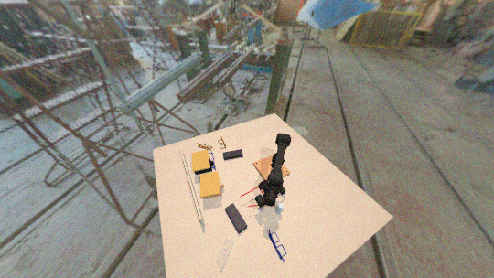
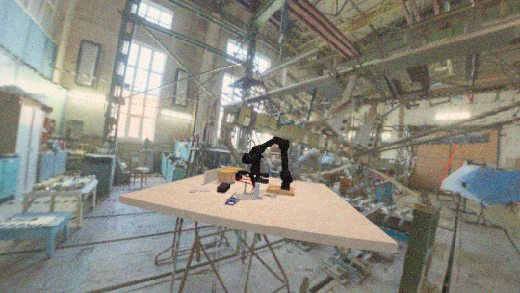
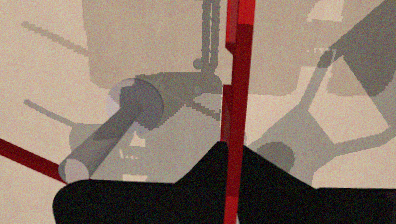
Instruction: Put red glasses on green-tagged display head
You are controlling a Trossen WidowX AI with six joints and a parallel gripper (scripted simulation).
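My gripper tip is now 6 cm short of the post and 3 cm above it. Also, from my gripper tip: long white bar (42 cm ahead, 35 cm to the right); pale blue piece (4 cm behind, 7 cm to the left, 1 cm below).
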